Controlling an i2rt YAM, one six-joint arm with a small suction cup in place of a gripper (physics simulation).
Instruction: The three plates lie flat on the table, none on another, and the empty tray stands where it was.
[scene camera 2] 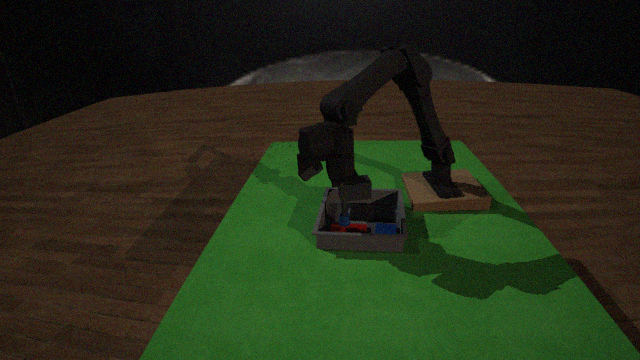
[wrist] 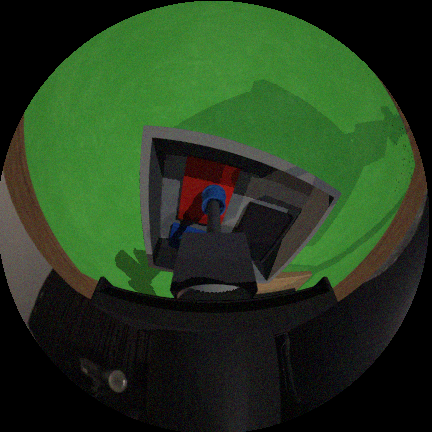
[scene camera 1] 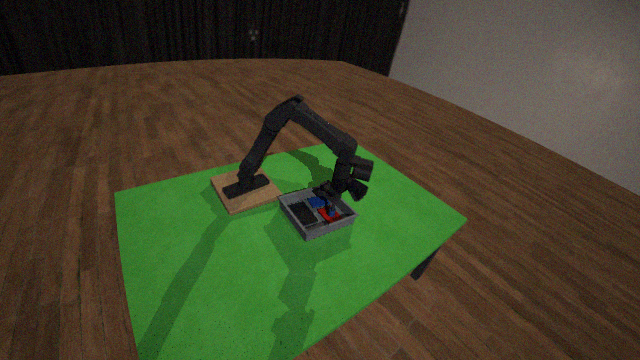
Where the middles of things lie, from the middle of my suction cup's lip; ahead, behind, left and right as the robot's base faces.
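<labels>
Positions relative to my suction cup: red plate (wrist: 199, 172), 10 mm to the left, 10 mm behind, 30 mm below; grey tray (scene camera 2: 330, 208), 30 mm to the right, 50 mm behind, 10 mm below; black plate (scene camera 2: 359, 211), 80 mm behind, 80 mm to the right, 30 mm below. Going by their middles, the black plate is the farthest from my suction cup of the things named here.
</labels>
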